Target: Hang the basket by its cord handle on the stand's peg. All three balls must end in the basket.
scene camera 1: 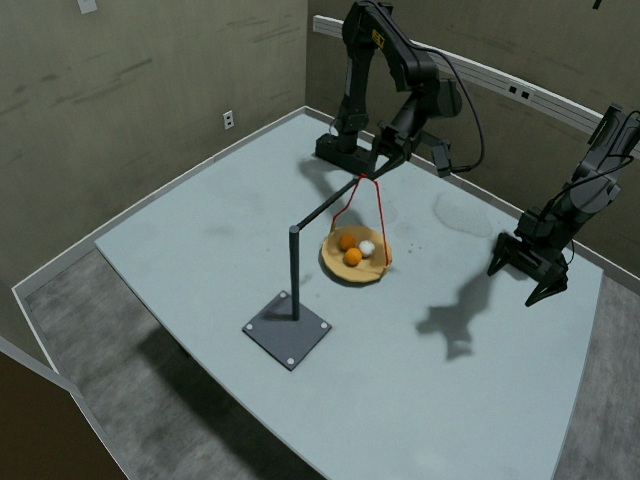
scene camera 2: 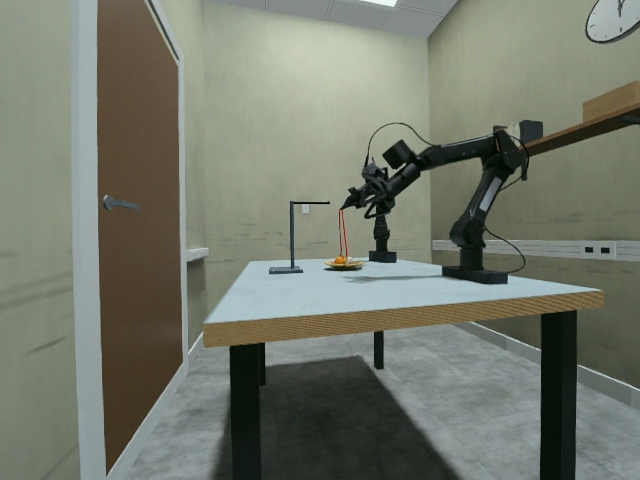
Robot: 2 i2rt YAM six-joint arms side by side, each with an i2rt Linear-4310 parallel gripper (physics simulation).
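Seen in the pictures: left gripper, between the fingertips: [scene camera 1: 506, 289] [scene camera 2: 362, 211]; right gripper, between the fingertips: [scene camera 1: 369, 179] [scene camera 2: 340, 209]; left arm's base, origin of its link: [scene camera 2: 471, 272]; right arm's base, origin of its link: [scene camera 1: 346, 149] [scene camera 2: 381, 253].
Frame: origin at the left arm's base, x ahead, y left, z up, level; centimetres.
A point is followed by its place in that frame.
Observation:
The tan basket [scene camera 1: 338, 269] {x 37.7, y -38.1, z 0.4 cm} [scene camera 2: 330, 265] {x 37.3, y -35.1, z 0.0 cm} appears to rest on the table, holding two orange balls [scene camera 1: 347, 241] {x 31.2, y -40.7, z 2.9 cm} [scene camera 1: 353, 256] {x 33.9, y -36.9, z 2.8 cm} and a white ball [scene camera 1: 366, 248] {x 29.9, y -36.0, z 2.8 cm}. Its red cord handle [scene camera 1: 381, 217] {x 31.9, y -33.3, z 16.7 cm} [scene camera 2: 345, 235] {x 31.9, y -31.8, z 12.6 cm} is drawn up tall. My right gripper [scene camera 1: 366, 176] {x 31.8, y -37.8, z 24.0 cm} [scene camera 2: 342, 207] {x 31.8, y -37.8, z 24.0 cm} is shut on the cord's top. In scene camera 2 it is right of and slightly below the tip of the stand's peg [scene camera 1: 328, 204] {x 45.2, y -37.2, z 26.9 cm} [scene camera 2: 311, 202] {x 44.7, y -37.1, z 26.8 cm}. The cord is off the peg. My left gripper [scene camera 1: 508, 289] {x 33.8, y -5.8, z 19.5 cm} is open and empty, right of the basket; in scene camera 2 it overlaps the right arm.
The dark stand's post [scene camera 1: 294, 273] {x 53.7, y -37.0, z 16.8 cm} [scene camera 2: 292, 235] {x 53.0, y -36.7, z 12.9 cm} rises from a square base [scene camera 1: 286, 341] {x 58.5, y -35.2, z -0.9 cm} [scene camera 2: 285, 270] {x 56.4, y -31.3, z -0.9 cm}, left of the basket. The peg points from the post top towards the right gripper. Walls run behind the table [scene camera 1: 403, 392] {x 51.5, y -10.3, z -2.1 cm} [scene camera 2: 289, 299] {x 58.0, y 11.7, z -2.1 cm}.

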